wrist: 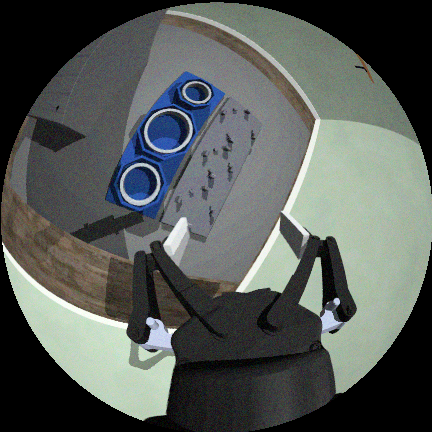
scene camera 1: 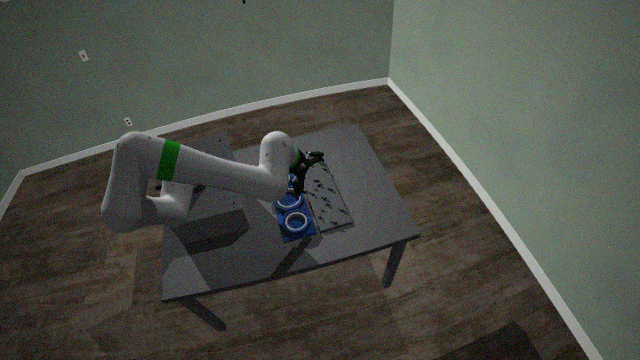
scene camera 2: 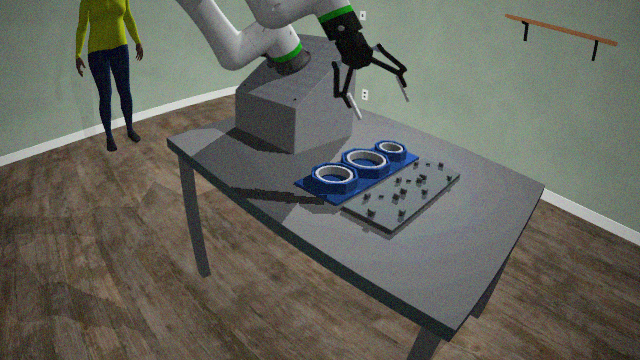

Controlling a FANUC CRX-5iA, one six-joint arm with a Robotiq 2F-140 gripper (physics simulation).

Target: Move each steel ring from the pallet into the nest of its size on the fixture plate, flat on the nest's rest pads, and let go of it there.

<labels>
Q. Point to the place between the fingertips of my gripper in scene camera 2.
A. At 384, 109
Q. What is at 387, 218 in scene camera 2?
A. A grey fixture plate.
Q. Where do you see a grey fixture plate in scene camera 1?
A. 331, 212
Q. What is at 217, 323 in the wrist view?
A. My gripper.
</labels>
